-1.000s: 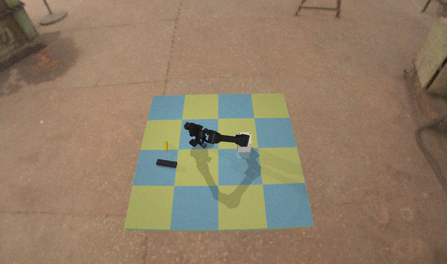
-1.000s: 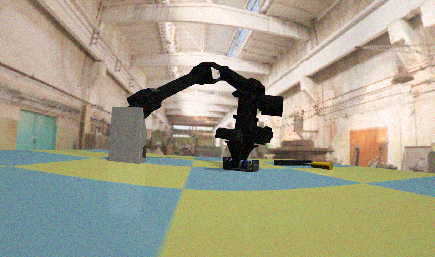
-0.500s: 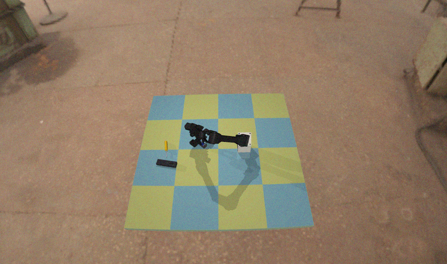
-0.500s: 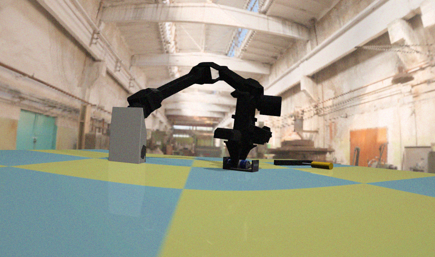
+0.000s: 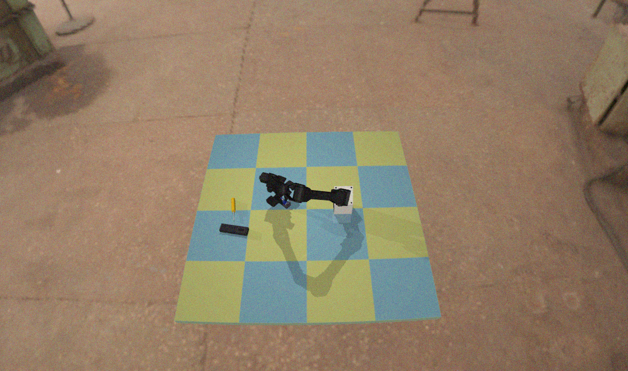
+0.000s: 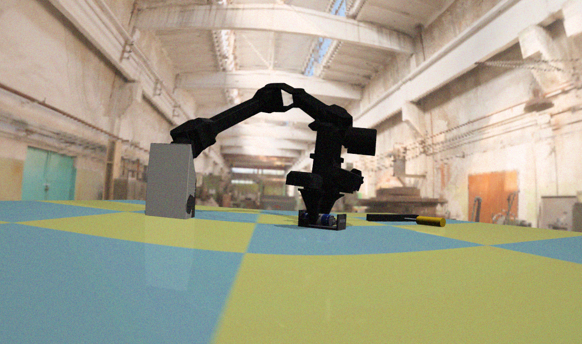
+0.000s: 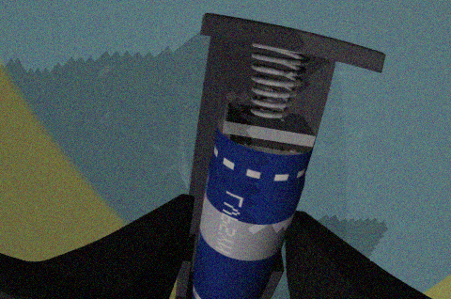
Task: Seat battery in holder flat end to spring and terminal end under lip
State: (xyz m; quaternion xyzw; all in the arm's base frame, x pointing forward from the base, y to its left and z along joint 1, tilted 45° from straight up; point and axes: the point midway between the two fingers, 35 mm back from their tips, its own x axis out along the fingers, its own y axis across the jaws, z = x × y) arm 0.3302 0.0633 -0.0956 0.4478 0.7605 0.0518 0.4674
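The battery is 10 mm above my gripper tip. Round my gripper tip: yellow-handled screwdriver 290 mm ahead, 70 mm to the left.
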